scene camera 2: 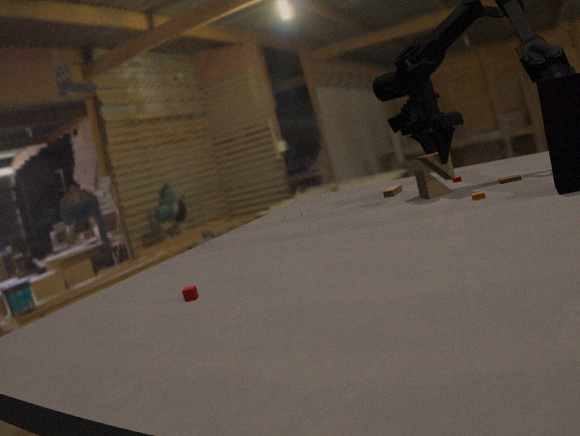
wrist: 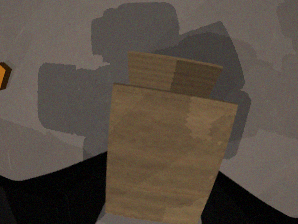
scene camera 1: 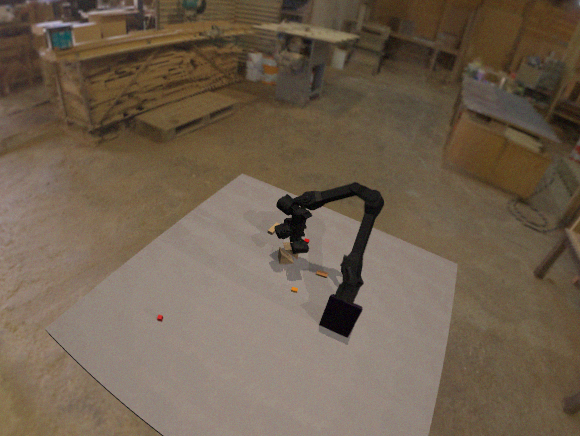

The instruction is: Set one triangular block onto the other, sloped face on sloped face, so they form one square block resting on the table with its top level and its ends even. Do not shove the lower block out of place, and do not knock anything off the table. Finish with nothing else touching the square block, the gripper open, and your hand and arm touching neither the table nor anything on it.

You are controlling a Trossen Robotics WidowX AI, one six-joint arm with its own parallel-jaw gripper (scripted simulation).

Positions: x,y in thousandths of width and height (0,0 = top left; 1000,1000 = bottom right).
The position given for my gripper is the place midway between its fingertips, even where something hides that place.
I see my gripper (scene camera 2: 758,377).
My gripper shows as well in the wrist view (wrist: 535,739).
